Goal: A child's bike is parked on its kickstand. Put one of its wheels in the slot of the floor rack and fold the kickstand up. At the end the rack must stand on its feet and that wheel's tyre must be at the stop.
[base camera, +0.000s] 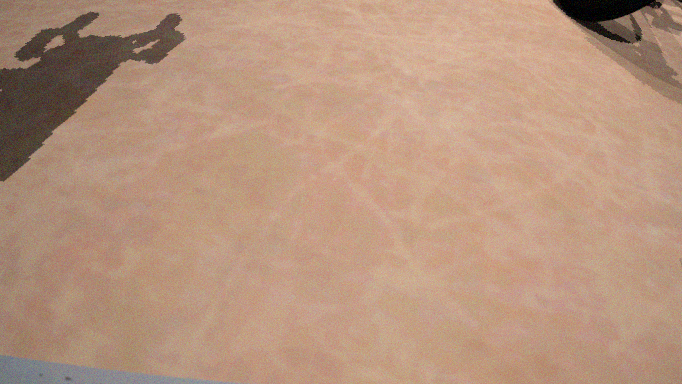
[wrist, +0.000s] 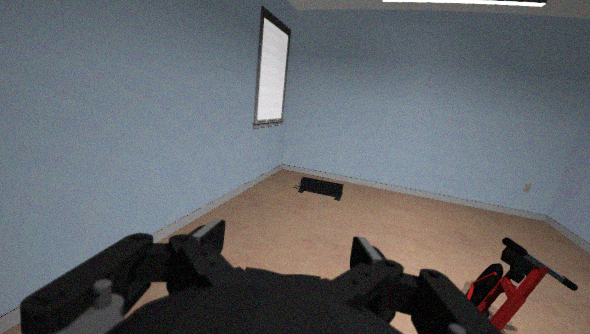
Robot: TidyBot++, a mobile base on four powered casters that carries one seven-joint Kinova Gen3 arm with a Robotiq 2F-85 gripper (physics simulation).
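Frame: origin at the arm's base, x ahead, y left, z up, level; metres.
Seen in the pictures: gripper, between the fingertips: (wrist: 287, 242).
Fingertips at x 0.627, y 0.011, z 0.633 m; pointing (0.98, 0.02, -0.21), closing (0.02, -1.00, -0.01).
Note:
Pixels of each thing's top centre, then the offset from my fingertips to it. "pt": a spot on its surface instead.
- red frame, a spot on its surface: (wrist: 521, 299) pt 0.491 m down, 0.536 m ahead, 0.843 m right
- dark handlebar, a spot on its surface: (wrist: 569, 283) pt 0.440 m down, 0.577 m ahead, 1.061 m right
- black wheel, a spot on its surface: (wrist: 486, 281) pt 0.730 m down, 0.934 m ahead, 1.081 m right
- black tyre, a spot on its surface: (base camera: 607, 7) pt 0.962 m down, 0.352 m ahead, 0.623 m right
The child's bike shows at the lower right of the wrist view, with a red frame (wrist: 521, 299), a dark handlebar (wrist: 569, 283) and a black wheel (wrist: 486, 281) partly hidden behind the gripper's right side. The bottom of a black tyre (base camera: 607, 7) shows at the top right edge of the base view. The kickstand cannot be made out. My gripper (wrist: 287, 242) is open and empty, apart from the bike and to its left in the wrist view. I cannot identify the floor rack's slot or stop in either view.
A low, long black object (wrist: 321, 187) on small feet stands on the floor near the far corner; I cannot tell what it is. Blue walls (wrist: 125, 100) meet there, and a window (wrist: 272, 70) is in the left wall. The arm's shadow (base camera: 55, 95) falls across the floor at left.

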